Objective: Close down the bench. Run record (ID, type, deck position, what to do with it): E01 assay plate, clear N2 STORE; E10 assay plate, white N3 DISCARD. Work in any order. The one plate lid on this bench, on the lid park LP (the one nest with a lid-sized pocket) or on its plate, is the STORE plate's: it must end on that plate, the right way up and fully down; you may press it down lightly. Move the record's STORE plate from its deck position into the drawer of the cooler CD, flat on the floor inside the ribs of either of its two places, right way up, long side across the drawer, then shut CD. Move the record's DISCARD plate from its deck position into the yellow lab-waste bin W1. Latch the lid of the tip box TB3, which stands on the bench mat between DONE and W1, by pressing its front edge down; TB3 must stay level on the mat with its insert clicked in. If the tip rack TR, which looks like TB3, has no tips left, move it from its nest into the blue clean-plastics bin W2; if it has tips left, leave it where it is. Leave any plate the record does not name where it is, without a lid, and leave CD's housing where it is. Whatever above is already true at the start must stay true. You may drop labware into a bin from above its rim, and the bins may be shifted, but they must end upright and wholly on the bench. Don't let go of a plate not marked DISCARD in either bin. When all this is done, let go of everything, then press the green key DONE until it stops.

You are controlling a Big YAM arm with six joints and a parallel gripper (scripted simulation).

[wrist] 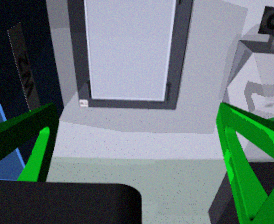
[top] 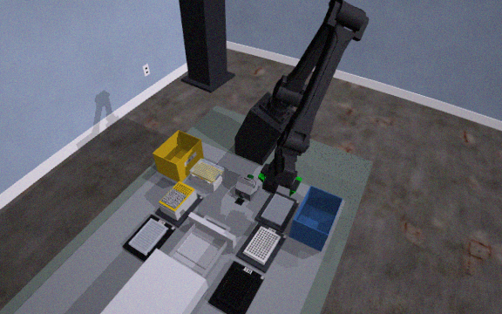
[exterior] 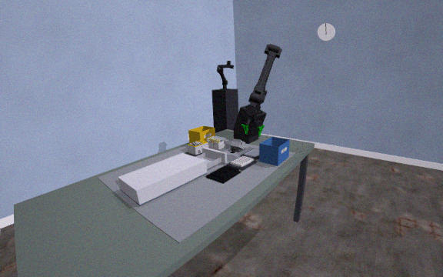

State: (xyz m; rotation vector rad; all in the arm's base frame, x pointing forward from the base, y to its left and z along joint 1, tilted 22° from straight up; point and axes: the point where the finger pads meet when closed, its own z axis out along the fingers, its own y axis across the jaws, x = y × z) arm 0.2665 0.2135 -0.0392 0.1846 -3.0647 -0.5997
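Now: the plate lid 10 mm behind my hand, 10 mm to the left of it and 130 mm below it. From my hand the other things lie so: blue bin W2: 20 mm behind, 160 mm to the left, 110 mm below; then N3 label: 90 mm ahead, 40 mm to the left, 130 mm below; then black lid park nest: 10 mm behind, 10 mm to the left, 140 mm below.
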